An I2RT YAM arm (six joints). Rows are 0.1 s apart.
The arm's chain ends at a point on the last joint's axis. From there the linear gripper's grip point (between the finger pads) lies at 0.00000 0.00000 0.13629 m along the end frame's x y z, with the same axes.
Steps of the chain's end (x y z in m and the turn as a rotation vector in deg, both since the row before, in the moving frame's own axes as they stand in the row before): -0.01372, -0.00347, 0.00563, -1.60, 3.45, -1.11; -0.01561, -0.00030, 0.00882, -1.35, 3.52, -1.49; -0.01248, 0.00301, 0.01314, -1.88, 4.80, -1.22; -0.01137, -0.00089, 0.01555, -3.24, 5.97, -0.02; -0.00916, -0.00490, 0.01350, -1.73, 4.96, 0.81; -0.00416, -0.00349, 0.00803, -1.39, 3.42, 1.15; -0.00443, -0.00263, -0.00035, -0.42, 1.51, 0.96
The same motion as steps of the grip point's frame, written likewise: -0.00548, 0.00025, 0.00533, -1.60, 3.45, -1.11; -0.00720, 0.00280, 0.00853, -1.35, 3.52, -1.49; -0.00103, 0.00735, 0.01259, -1.88, 4.80, -1.22; 0.00280, 0.00680, 0.01459, -3.24, 5.97, -0.02; 0.00259, -0.00071, 0.01293, -1.73, 4.96, 0.81; 0.00394, -0.00010, 0.00775, -1.39, 3.42, 1.15; -0.00085, -0.00160, -0.00040, -0.42, 1.51, 0.96
